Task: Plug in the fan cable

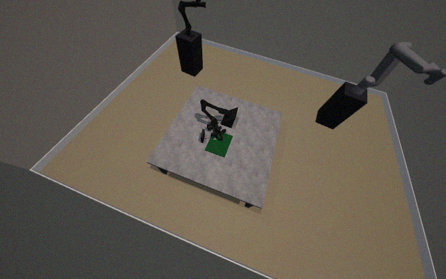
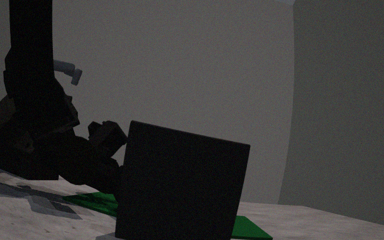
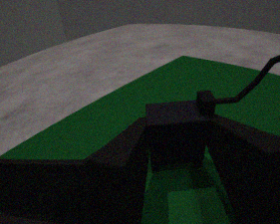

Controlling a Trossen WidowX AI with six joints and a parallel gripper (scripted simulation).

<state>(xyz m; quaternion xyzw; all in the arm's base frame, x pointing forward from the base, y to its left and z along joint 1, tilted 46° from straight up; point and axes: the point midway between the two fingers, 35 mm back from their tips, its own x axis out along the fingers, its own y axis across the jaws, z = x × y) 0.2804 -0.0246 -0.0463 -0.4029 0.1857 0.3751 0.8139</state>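
Now: gripper tip 10 mm above the dark fan plug. Round my gripper tip: green board (50 mm below, 40 mm ahead); fan header (70 mm to the right, 30 mm below, 20 mm ahead); fan (190 mm to the right, 80 mm ahead, 30 mm above).
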